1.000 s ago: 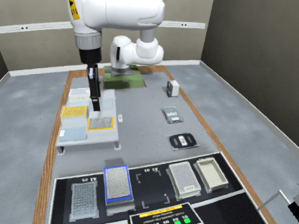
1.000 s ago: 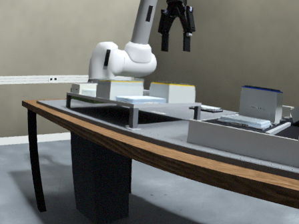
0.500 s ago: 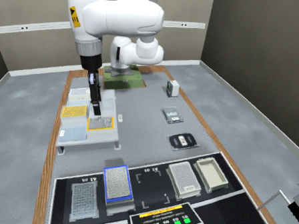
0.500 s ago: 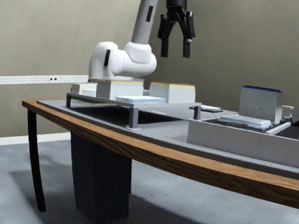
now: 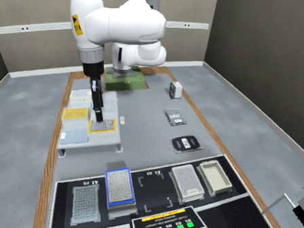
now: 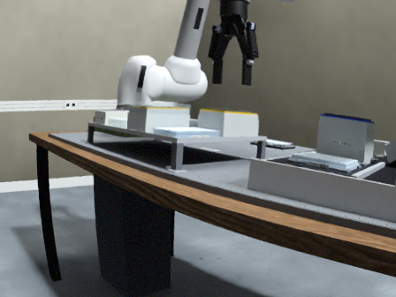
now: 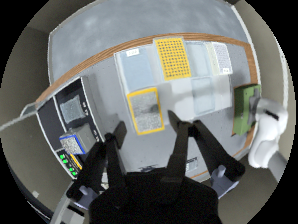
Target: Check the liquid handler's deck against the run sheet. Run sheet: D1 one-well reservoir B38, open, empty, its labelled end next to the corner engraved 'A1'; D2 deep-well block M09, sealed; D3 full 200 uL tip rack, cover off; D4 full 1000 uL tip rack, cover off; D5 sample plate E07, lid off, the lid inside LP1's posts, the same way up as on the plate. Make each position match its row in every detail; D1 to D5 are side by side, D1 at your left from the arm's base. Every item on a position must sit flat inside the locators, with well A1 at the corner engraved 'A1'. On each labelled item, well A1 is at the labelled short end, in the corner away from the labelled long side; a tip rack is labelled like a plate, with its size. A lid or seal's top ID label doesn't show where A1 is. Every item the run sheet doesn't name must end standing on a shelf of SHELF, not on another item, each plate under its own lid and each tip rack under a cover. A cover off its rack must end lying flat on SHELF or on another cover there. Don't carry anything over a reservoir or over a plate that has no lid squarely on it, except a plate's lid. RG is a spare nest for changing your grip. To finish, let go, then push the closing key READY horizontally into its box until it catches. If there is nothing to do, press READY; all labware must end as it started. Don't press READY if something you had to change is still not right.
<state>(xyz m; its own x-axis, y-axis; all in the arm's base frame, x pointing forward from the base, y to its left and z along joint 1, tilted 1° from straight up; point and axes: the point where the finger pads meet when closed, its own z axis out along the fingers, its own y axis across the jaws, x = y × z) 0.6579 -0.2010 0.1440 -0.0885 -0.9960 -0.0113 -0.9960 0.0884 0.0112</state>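
The yellow-rimmed tip rack is 10 mm behind my hand, 10 mm to the left of it and 110 mm below it. The rest, counted from my hand: blue-rimmed tip rack: 310 mm ahead, 20 mm to the left, 100 mm below; then shelf: 170 mm behind, 50 mm to the right, 150 mm below; then clear sample plate: 310 mm ahead, 100 mm to the right, 160 mm below.
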